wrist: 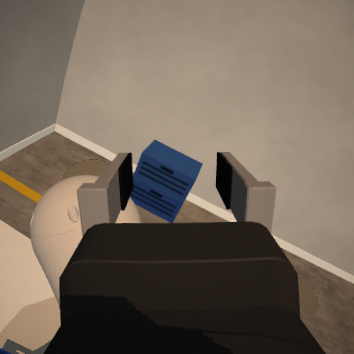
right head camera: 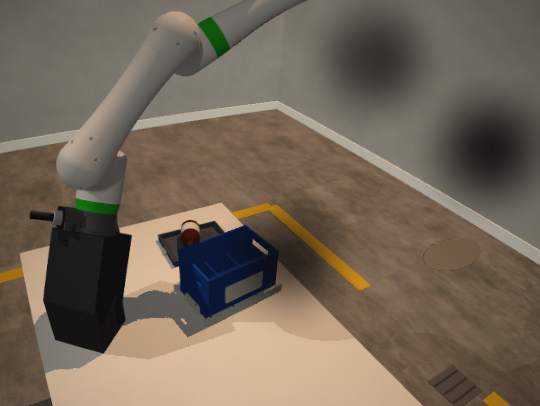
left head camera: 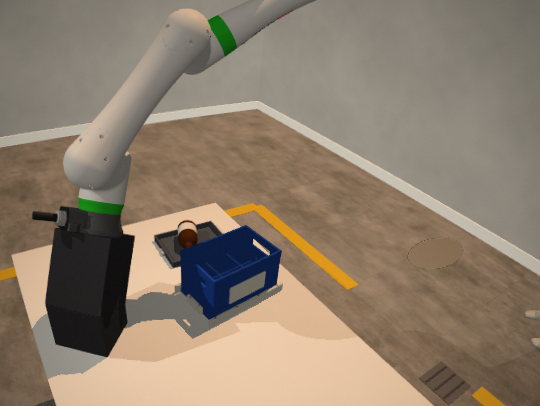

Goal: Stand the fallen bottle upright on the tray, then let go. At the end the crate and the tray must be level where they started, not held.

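Places are measured from the arm's base along level axes (x right, y back, z down), in centimetres.
Pixels of known places: gripper, fingertip midpoint: (wrist: 174, 169); arm's base, link origin: (right head camera: 93, 231) (left head camera: 96, 232).
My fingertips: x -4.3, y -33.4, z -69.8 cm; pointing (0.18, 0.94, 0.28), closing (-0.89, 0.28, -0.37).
Observation:
For each thing: its top centre in the pictures, then the offset to it from my fingertips. Level surfaces: height alone.
- brown bottle, top centre: (left head camera: 187, 230) (right head camera: 190, 229) dx -14.5, dy -4.9, dz +92.2 cm
- dark tray, top centre: (left head camera: 193, 240) (right head camera: 195, 239) dx -14.5, dy -7.2, dz +97.5 cm
- blue crate, top centre: (left head camera: 231, 250) (right head camera: 228, 250) dx +15.0, dy -6.1, dz +82.6 cm
- pale table, surface height: dz +100.1 cm
The brown bottle (left head camera: 187, 234) (right head camera: 190, 233) with a pale label band lies on its side on the dark tray (left head camera: 168, 244) (right head camera: 171, 243). Its neck points toward the crate, and its lower end is partly hidden behind the crate's rim in the right head view. The blue crate (left head camera: 272, 272) (right head camera: 269, 272) stands upright on the table in front of the tray and hides part of it. My gripper (wrist: 174, 169) is open, with no object between its fingers. It does not show in the head views, so its distance from the bottle cannot be told.
The black pedestal (left head camera: 85, 280) (right head camera: 82, 280) under the arm stands left of the crate on the pale table (left head camera: 280, 370) (right head camera: 270, 370). The arm rises above it and reaches out at the top. In the wrist view, a blue cabinet (wrist: 167, 180) stands far off by the wall.

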